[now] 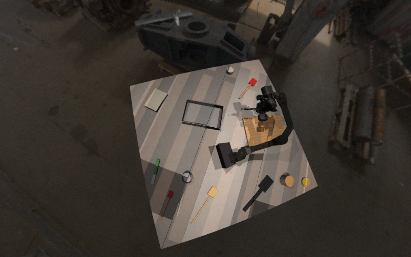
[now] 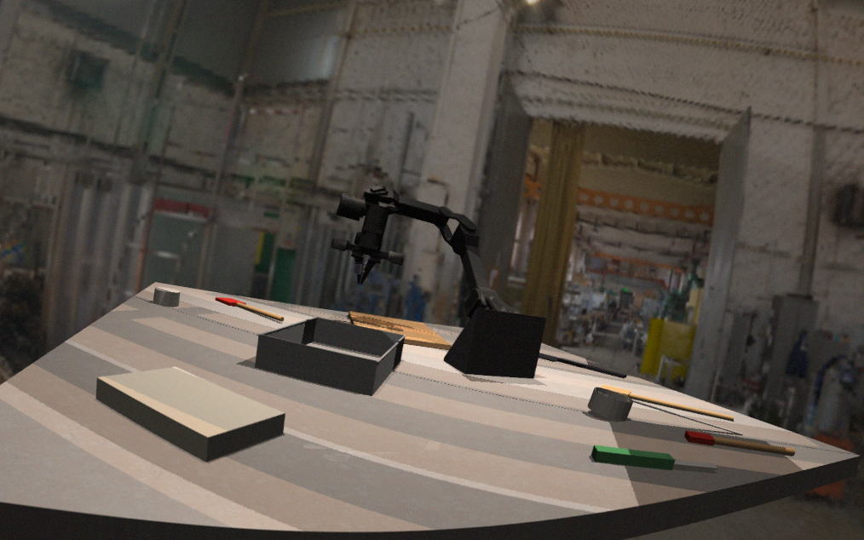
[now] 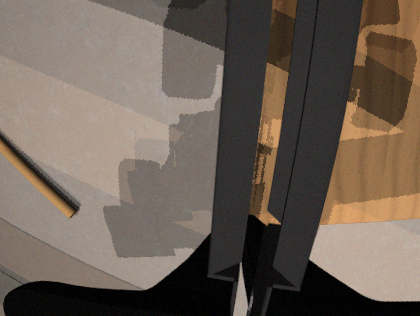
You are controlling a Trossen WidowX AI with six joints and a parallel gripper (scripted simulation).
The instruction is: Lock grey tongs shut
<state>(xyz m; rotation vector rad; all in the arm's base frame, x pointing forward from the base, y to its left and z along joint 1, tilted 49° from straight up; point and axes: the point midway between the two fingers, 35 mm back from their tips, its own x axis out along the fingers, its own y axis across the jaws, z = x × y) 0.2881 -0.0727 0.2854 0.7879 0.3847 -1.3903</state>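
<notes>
My gripper tip is now 13 cm past the wooden board, 12 cm above it and 10 cm to the left of it. Also, from my gripper tip: white puck (48 cm ahead, 10 cm below, 6 cm to the left); roasting tin (40 cm to the left, 10 cm below, 8 cm ahead); red spatula (29 cm ahead, 12 cm below, 8 cm to the right).
</notes>
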